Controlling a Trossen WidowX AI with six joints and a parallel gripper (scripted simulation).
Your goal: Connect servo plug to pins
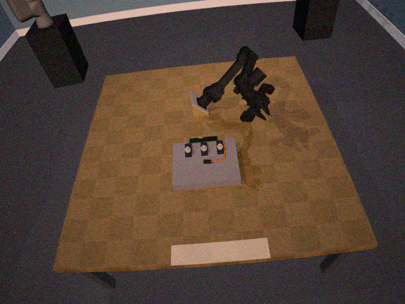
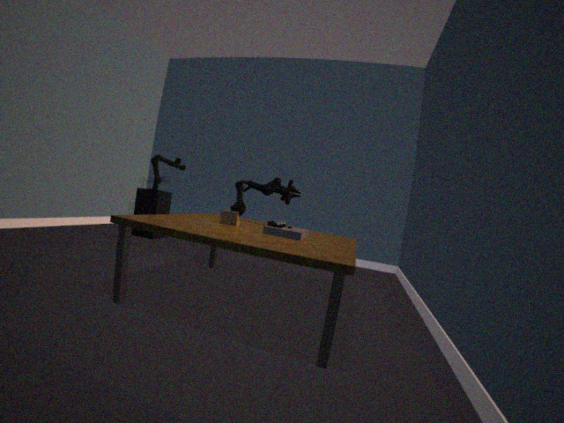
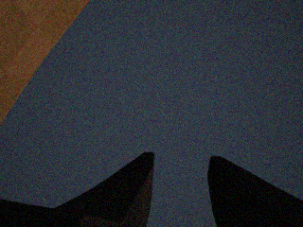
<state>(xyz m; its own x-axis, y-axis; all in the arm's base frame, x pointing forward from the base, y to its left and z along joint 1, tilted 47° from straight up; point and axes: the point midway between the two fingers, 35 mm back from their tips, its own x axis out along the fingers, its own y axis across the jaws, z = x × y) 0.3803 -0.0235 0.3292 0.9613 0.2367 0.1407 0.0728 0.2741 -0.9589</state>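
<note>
The grey holder lies 270 mm to the right of my gripper tip, 260 mm below it and 20 mm ahead of it. Also, from my gripper tip: servo (260 mm to the right, 240 mm below, 90 mm behind); pin row (260 mm to the right, 220 mm below, 140 mm behind); yellow band (270 mm to the right, 210 mm below, 140 mm behind).
</note>
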